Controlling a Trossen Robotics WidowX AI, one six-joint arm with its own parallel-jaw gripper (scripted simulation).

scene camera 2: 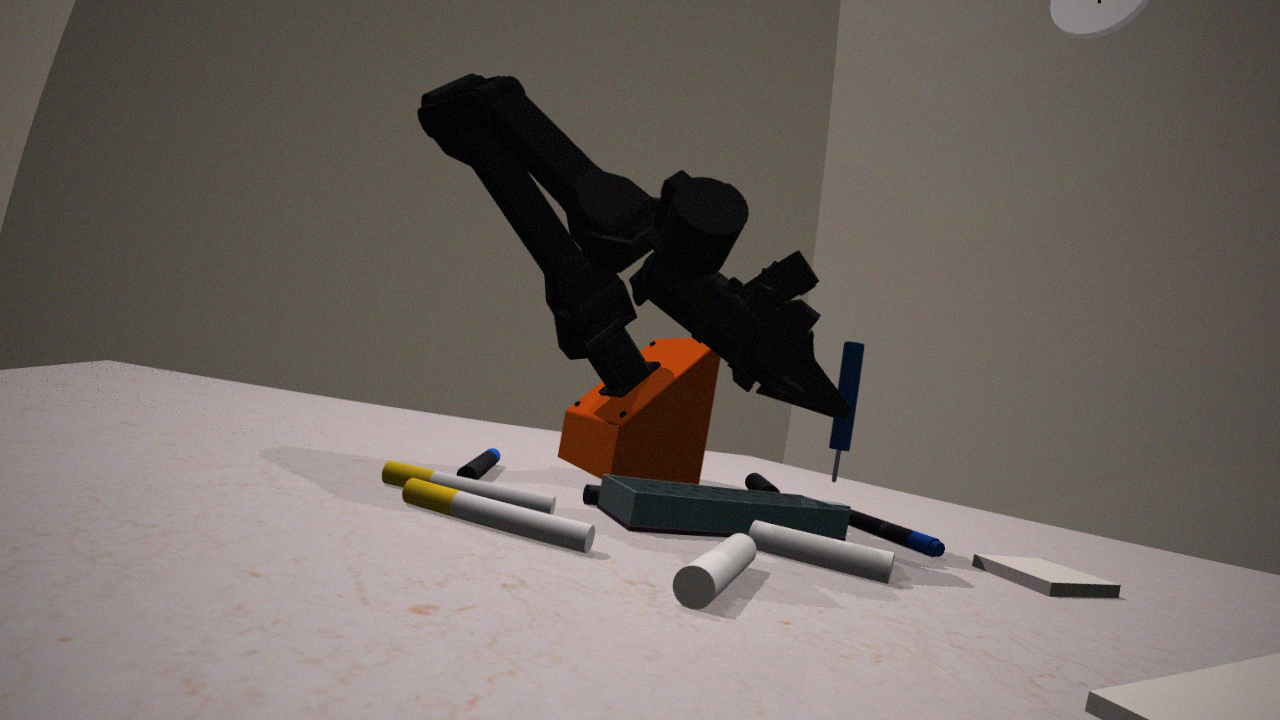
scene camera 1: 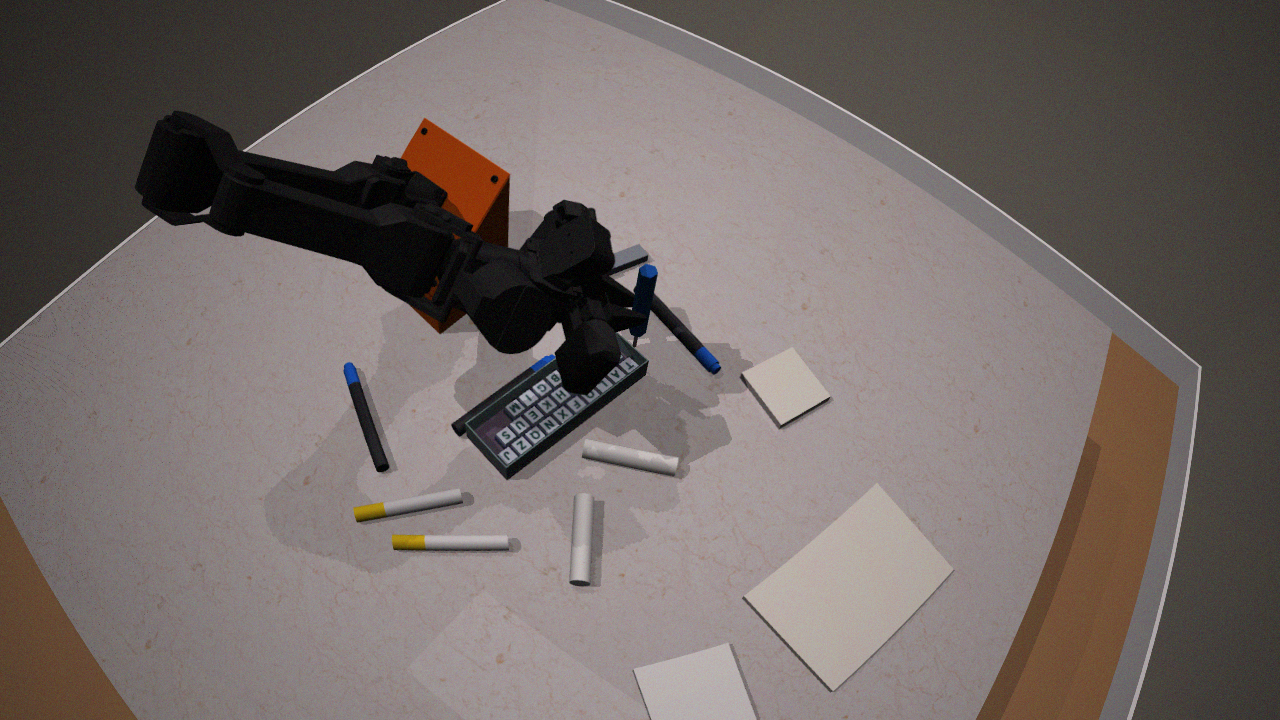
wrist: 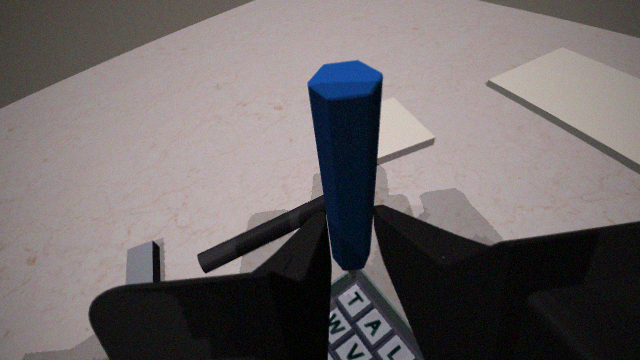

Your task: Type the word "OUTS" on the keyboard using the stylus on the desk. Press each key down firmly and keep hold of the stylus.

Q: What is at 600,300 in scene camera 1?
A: My gripper.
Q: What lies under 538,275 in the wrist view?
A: My gripper.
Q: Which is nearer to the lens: the stylus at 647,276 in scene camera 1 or the pad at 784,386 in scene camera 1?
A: The stylus.
